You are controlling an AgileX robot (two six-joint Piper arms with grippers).
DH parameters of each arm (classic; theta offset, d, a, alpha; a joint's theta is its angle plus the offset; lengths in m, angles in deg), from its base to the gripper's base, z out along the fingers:
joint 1: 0 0.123 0 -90
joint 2: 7.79 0 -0.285 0
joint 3: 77.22 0 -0.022 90
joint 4: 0 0.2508 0 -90
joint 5: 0 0 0.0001 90
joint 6: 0 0.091 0 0
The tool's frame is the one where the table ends.
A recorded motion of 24 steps. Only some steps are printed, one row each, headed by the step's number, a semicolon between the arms.
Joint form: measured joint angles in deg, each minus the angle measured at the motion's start. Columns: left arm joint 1, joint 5, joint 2, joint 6, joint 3, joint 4; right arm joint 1, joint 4, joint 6, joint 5, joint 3, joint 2.
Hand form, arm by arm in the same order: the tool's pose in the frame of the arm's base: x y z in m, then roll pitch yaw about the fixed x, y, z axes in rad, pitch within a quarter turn. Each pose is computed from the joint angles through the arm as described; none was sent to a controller.
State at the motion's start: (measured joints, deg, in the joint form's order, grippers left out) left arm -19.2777 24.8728 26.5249 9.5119 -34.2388 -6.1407; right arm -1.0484 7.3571 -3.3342 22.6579 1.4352 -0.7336
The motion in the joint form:
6: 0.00 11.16 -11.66 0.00 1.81 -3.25; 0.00 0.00 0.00 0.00 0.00 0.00
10: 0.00 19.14 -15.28 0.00 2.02 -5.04; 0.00 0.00 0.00 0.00 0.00 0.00
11: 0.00 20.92 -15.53 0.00 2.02 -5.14; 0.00 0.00 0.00 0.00 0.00 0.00
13: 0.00 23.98 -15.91 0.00 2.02 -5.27; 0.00 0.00 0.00 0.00 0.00 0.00
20: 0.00 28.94 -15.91 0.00 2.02 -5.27; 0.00 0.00 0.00 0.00 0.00 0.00
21: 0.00 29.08 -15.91 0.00 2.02 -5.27; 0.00 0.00 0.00 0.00 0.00 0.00
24: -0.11 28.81 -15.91 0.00 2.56 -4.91; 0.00 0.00 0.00 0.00 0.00 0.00
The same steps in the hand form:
6: 0.0428 -0.0242 0.3286 3.0954 1.3428 2.6591; 0.0520 0.0036 0.1702 2.9126 1.2447 2.9340
10: 0.0265 -0.0223 0.3183 -3.0851 1.2677 2.7227; 0.0520 0.0036 0.1702 2.9126 1.2447 2.9340
11: 0.0247 -0.0222 0.3158 -3.0816 1.2416 2.7198; 0.0520 0.0036 0.1702 2.9126 1.2447 2.9340
13: 0.0215 -0.0219 0.3116 -3.0775 1.1958 2.7133; 0.0520 0.0036 0.1702 2.9126 1.2447 2.9340
20: 0.0181 -0.0217 0.3045 -3.0757 1.1106 2.6996; 0.0520 0.0036 0.1702 2.9126 1.2447 2.9340
21: 0.0180 -0.0217 0.3043 -3.0756 1.1082 2.6992; 0.0520 0.0036 0.1702 2.9126 1.2447 2.9340
24: 0.0191 -0.0216 0.3018 -3.0860 1.1029 2.6916; 0.0520 0.0036 0.1702 2.9126 1.2447 2.9340

